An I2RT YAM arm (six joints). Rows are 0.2 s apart.
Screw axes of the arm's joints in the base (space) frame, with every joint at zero. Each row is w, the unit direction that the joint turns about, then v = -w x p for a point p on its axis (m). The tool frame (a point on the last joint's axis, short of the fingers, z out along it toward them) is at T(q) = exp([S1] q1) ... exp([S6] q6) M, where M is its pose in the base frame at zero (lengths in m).
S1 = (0, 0, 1, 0.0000, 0.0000, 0.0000)
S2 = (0, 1, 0, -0.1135, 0.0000, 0.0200)
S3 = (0, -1, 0, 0.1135, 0.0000, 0.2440)
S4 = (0, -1, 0, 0.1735, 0.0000, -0.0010)
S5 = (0, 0, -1, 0.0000, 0.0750, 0.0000)
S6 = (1, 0, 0, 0.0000, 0.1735, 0.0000)
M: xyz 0.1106 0.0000 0.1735 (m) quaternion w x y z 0.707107 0 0.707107 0
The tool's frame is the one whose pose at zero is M.
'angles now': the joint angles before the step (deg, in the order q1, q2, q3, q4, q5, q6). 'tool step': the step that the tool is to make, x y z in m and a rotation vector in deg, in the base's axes. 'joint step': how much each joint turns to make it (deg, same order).
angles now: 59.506 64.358 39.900 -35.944 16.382 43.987
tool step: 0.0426 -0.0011 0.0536 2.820 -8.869 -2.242
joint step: -9.156 1.298 10.480 0.916 0.723 -9.266
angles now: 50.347 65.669 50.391 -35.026 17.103 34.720
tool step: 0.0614 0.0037 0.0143 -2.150 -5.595 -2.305
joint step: -9.346 9.340 7.862 6.547 -0.650 -9.305
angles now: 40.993 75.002 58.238 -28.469 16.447 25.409
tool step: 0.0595 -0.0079 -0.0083 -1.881 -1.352 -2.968
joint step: -8.224 9.659 5.595 5.486 -2.124 -5.535
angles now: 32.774 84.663 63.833 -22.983 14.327 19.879
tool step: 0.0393 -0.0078 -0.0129 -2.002 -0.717 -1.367
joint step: -4.593 6.970 3.622 3.874 -0.899 -3.849
